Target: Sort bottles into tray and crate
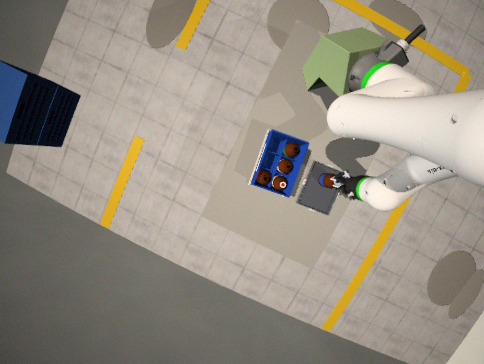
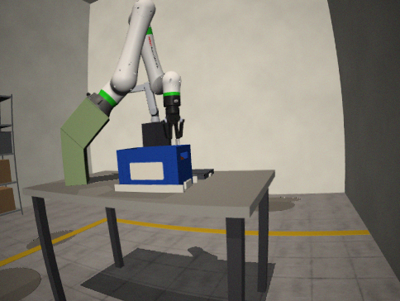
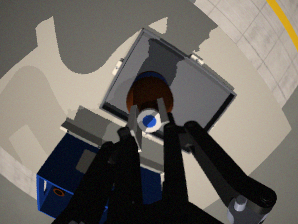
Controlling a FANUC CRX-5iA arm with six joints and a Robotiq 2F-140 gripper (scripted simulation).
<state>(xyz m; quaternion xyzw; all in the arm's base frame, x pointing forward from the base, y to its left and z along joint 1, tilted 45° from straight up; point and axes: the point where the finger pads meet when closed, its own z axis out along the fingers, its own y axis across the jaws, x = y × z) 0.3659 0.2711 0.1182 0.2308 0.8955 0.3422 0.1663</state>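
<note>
My gripper is now 7 cm above the bottle. Round my hand: crate 25 cm to the right, 13 cm ahead, 8 cm below; tray 16 cm below, 5 cm ahead, 2 cm to the left.
</note>
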